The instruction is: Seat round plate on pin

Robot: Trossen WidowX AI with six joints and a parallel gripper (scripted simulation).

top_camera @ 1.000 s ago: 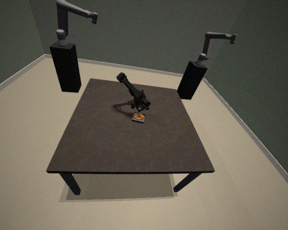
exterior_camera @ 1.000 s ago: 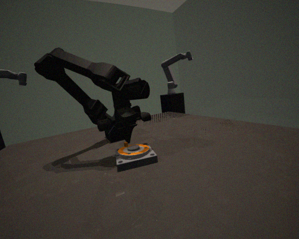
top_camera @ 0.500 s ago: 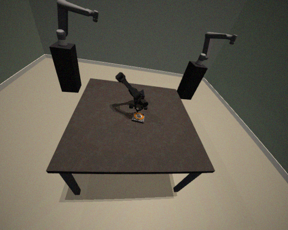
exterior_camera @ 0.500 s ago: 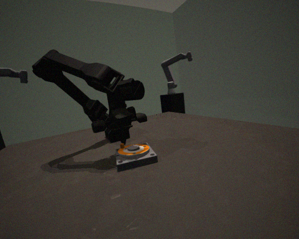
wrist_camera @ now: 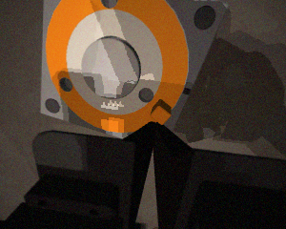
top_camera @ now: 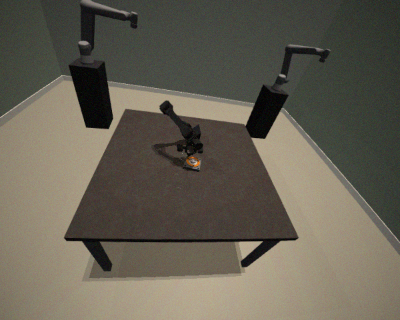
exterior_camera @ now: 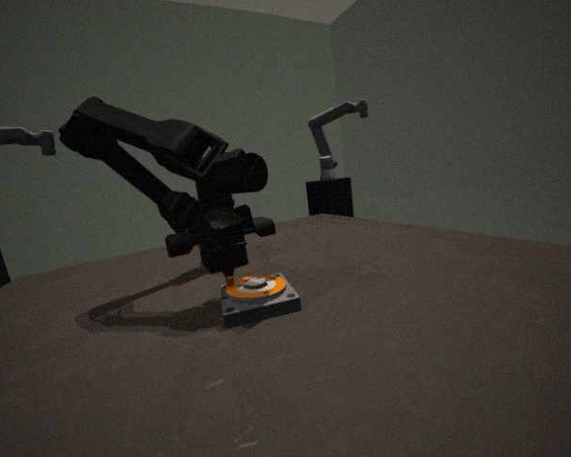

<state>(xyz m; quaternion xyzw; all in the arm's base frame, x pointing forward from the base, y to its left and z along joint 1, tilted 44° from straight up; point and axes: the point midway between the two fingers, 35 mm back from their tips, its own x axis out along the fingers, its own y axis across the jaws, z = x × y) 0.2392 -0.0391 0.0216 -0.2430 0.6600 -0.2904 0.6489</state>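
Right now my gripper tip is 40 mm short of the square grey base, 30 mm to the right of it and 20 mm above it.
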